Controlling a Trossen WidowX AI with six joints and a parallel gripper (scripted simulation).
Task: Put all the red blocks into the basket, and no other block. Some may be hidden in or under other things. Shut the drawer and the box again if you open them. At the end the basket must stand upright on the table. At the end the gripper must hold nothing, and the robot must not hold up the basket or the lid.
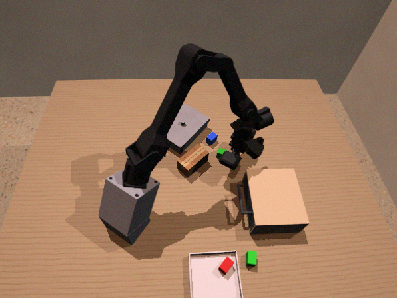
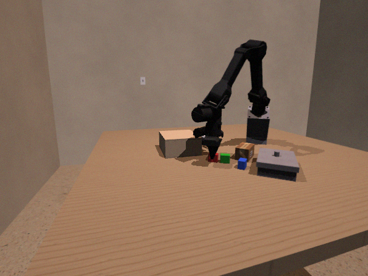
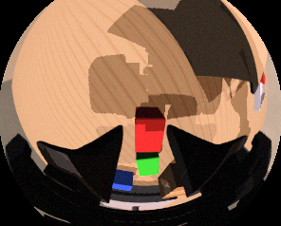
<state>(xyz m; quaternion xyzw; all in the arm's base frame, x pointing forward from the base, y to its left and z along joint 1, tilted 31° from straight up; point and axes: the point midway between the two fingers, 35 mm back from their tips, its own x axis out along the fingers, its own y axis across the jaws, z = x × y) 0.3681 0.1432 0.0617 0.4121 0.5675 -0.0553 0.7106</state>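
Right now the white tray is 130 mm behind my hand, 400 mm to the right of it and 40 mm below it. The rest, counted from my hand: drawer: 70 mm ahead, 190 mm to the right, 20 mm below; blue block: 70 mm behind, 100 mm to the left, 40 mm below; brown crate: 160 mm behind, 20 mm below.
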